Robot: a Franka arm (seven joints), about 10 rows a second.
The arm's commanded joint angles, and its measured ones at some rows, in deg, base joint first. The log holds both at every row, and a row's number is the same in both.
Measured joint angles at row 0:
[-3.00, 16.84, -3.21, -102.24, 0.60, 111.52, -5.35]
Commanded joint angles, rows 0 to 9:
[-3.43, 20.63, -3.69, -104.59, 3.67, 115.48, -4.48]
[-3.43, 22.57, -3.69, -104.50, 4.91, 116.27, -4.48]
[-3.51, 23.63, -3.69, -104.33, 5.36, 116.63, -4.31]
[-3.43, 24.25, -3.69, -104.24, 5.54, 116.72, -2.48]
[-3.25, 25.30, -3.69, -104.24, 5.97, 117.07, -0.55]
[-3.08, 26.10, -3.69, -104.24, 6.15, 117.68, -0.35]
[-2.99, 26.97, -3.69, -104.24, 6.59, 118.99, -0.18]
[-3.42, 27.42, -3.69, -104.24, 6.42, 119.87, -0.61]
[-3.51, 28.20, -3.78, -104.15, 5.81, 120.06, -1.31]
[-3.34, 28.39, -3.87, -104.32, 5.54, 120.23, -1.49]
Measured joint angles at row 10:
[-3.33, 27.67, -3.69, -104.80, 5.27, 119.67, -1.15]
